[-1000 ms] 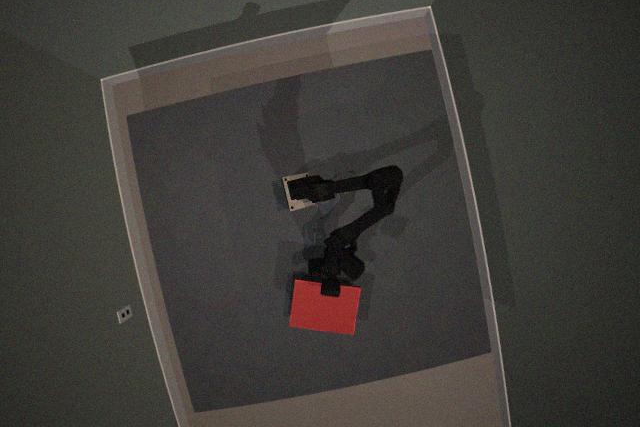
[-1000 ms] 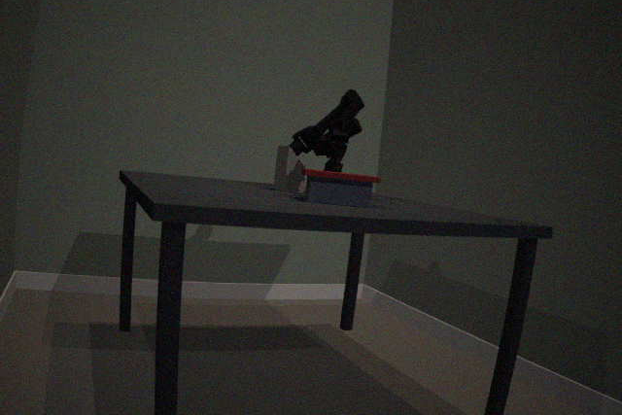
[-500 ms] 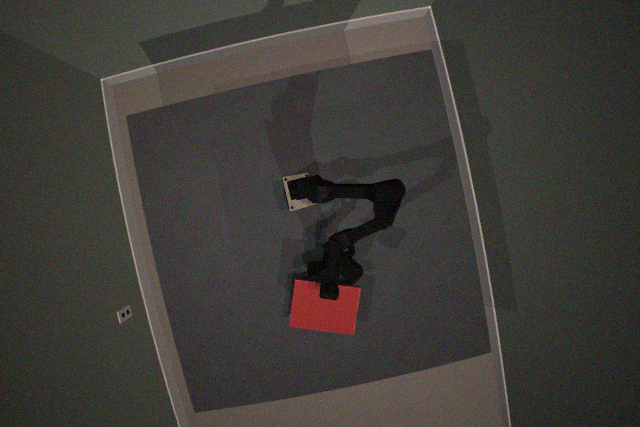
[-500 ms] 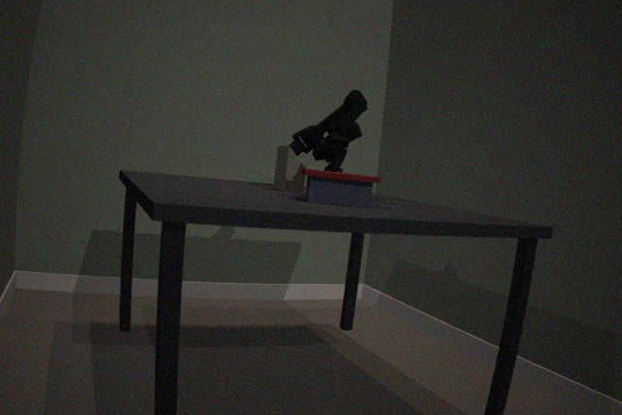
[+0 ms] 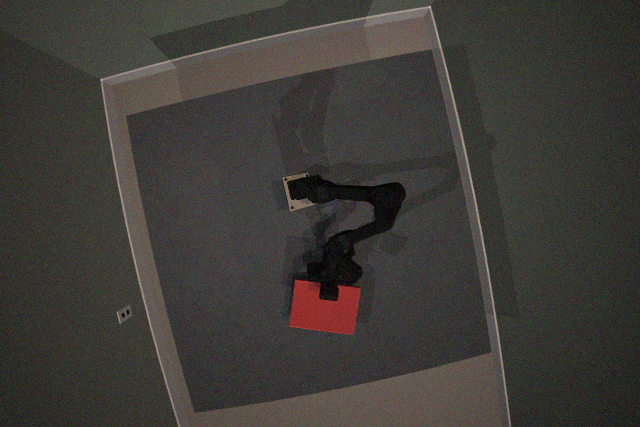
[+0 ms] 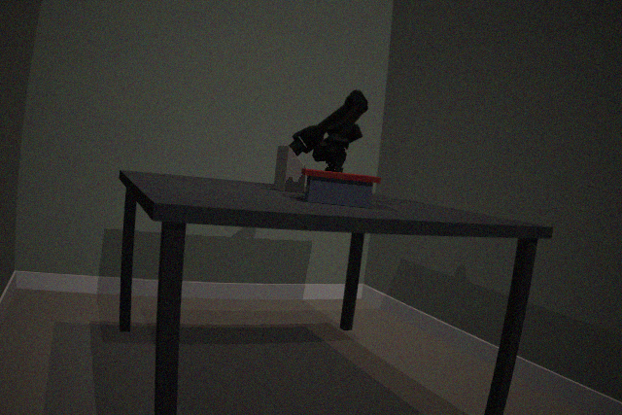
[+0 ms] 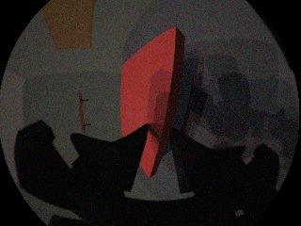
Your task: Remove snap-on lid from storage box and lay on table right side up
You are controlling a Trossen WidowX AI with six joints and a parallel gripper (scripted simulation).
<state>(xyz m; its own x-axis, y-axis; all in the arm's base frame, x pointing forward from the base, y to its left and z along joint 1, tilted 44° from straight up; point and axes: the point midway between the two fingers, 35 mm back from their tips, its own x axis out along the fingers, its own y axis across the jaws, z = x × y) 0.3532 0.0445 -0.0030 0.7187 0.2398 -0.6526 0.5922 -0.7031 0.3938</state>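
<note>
Right now the lid is 7 cm ahead of my gripper tip, 3 cm to the right of it and 1 cm above it. Round my gripper tip: grey-blue storage box 7 cm ahead, 3 cm to the right, 4 cm below.
</note>
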